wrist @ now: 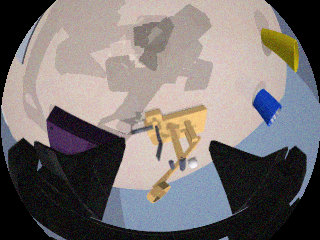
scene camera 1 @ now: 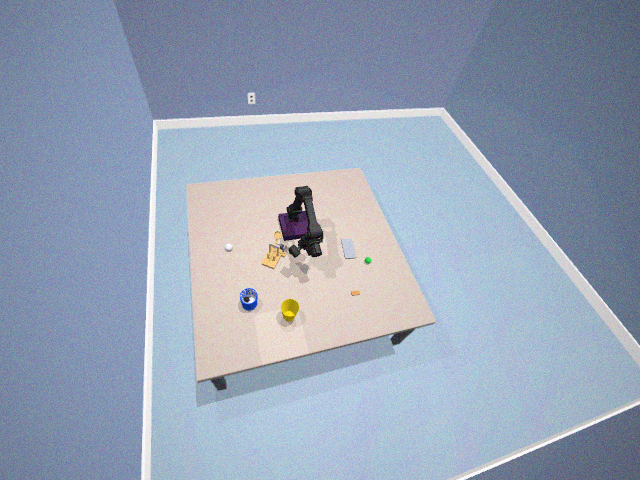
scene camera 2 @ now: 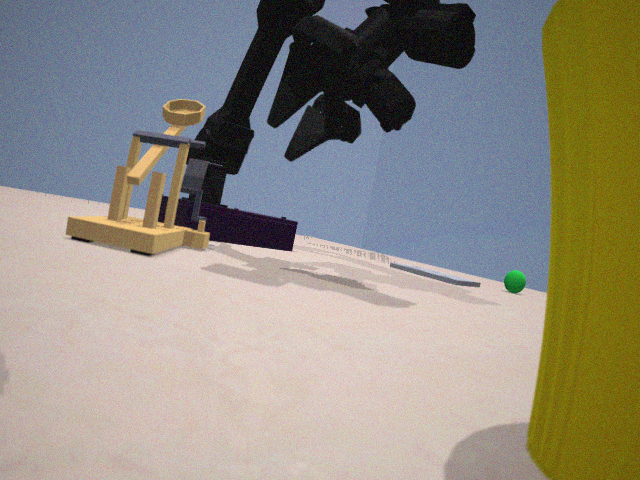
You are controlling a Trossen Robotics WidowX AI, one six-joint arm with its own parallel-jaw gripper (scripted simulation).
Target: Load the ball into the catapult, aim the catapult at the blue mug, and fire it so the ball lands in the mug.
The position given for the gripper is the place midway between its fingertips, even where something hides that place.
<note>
The gripper (scene camera 2: 279, 143) is open, holding nothing. Further things: a yellow cup (scene camera 2: 578, 415).
The gripper also shows in the wrist view (wrist: 169, 144).
</note>
